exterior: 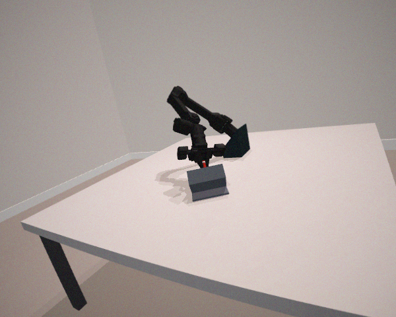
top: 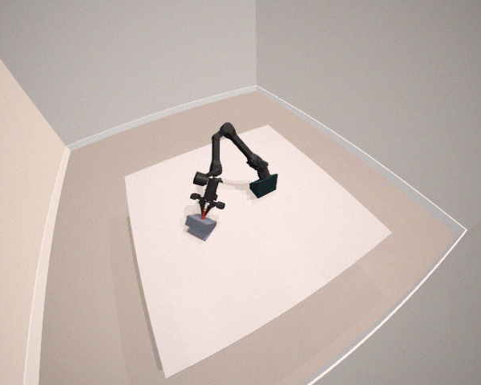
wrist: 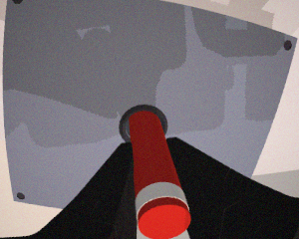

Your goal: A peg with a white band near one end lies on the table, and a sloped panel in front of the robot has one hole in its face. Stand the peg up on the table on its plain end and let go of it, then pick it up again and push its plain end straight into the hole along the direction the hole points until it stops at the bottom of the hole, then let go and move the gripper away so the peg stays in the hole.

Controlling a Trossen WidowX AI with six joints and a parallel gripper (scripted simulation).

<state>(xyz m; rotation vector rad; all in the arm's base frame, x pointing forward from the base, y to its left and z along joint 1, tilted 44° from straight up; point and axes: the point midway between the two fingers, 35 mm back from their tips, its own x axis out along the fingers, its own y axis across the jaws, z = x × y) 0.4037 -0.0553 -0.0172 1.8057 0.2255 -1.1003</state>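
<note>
The red peg is 1 cm to the right of my gripper tip, 1 cm behind it and 1 cm above it. The rest, counted from my gripper tip: grey sloped panel 3 cm below, 3 cm ahead, 1 cm to the left.
</note>
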